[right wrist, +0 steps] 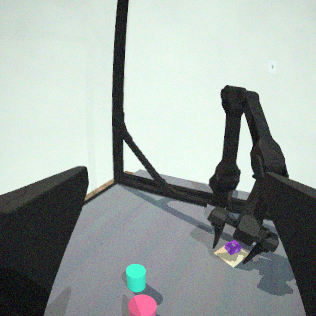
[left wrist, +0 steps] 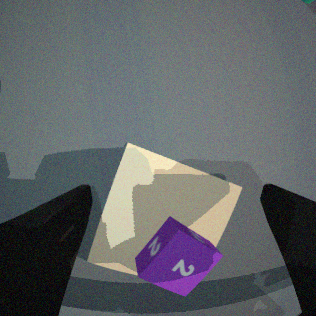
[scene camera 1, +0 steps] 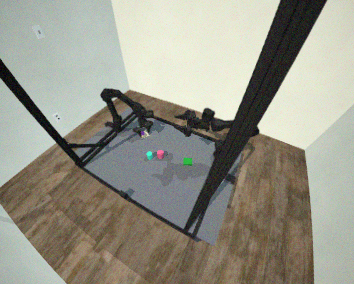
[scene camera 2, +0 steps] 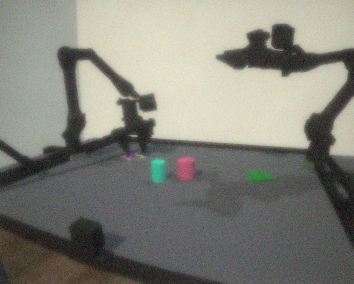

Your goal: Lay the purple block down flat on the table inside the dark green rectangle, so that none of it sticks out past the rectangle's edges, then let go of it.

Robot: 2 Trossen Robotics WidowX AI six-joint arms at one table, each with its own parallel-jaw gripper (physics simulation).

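Frame: origin at the left arm's base, x ahead, y left, z up, level; metres.
Seen in the pictures: left gripper, fingertip midpoint: [right wrist: 228,255] [left wrist: 180,194] [scene camera 1: 145,135] [scene camera 2: 136,155]; right gripper, fingertip midpoint: [right wrist: 179,178] [scene camera 1: 174,121] [scene camera 2: 219,54]; left arm's base, link origin: [right wrist: 218,202] [scene camera 1: 118,130] [scene camera 2: 74,152]; right arm's base, link origin: [scene camera 2: 317,160].
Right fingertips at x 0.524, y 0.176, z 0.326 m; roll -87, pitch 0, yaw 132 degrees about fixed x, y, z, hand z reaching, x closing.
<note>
Offsets run from my right fingertips to a thing's top centre. "spot": to the spot under its first point.
The purple block {dx -0.351, dy -0.040, dz -0.326 m} [scene camera 1: 143,133] [scene camera 2: 131,154] [left wrist: 175,260] [right wrist: 233,247], a small cube with pale number 2s, is at one edge of a flat cream square {spot: dx -0.329, dy -0.009, dz -0.344 m} [left wrist: 120,210] [right wrist: 232,261]. My left gripper [scene camera 1: 144,135] [scene camera 2: 135,155] [left wrist: 180,194] [right wrist: 228,255] is open and low, pointing down, with its fingers at either side of the cream square and nothing held. The green rectangle {spot: dx +0.121, dy +0.030, dz -0.344 m} [scene camera 1: 187,161] [scene camera 2: 259,176] lies flat at the right in both scene views, well apart from the block. My right gripper [scene camera 1: 178,123] [scene camera 2: 218,57] [right wrist: 179,178] is open, empty and high above the table.
A turquoise cylinder {dx -0.105, dy -0.150, dz -0.290 m} [scene camera 1: 149,155] [scene camera 2: 158,171] [right wrist: 136,278] and a pink cylinder {dx -0.056, dy -0.084, dz -0.296 m} [scene camera 1: 160,154] [scene camera 2: 186,169] [right wrist: 142,306] stand upright near each other, between the purple block and the green rectangle. A dark frame with tall posts [scene camera 1: 255,95] [right wrist: 118,100] edges the table.
</note>
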